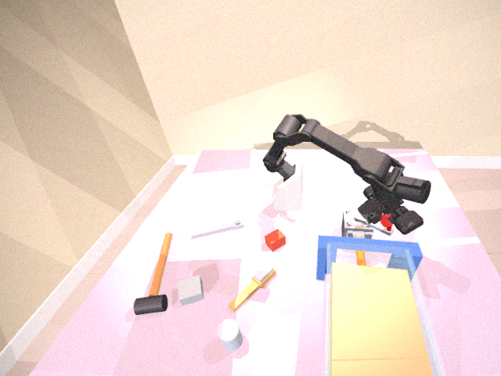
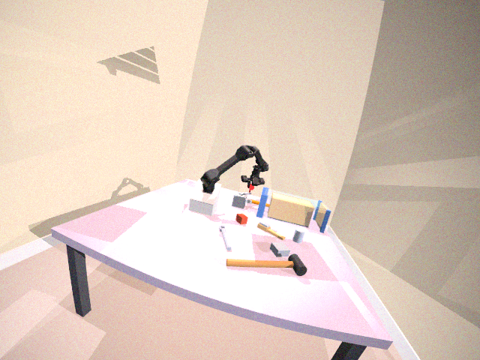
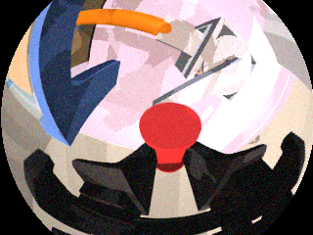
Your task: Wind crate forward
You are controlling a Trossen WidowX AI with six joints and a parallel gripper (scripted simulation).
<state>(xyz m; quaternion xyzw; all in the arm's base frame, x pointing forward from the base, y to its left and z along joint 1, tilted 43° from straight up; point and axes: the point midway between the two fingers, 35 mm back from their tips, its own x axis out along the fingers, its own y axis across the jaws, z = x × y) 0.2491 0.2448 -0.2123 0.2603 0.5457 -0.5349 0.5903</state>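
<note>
Right now my gripper tip is 40 mm to the left of the crank handle, 30 mm above it and 20 mm past it. The rest, counted from my gripper tip: grey winch (100 mm to the right, 100 mm below, 70 mm behind); frame (110 mm ahead, 100 mm to the right, 30 mm below); red knob (10 mm to the right, 10 mm ahead).
</note>
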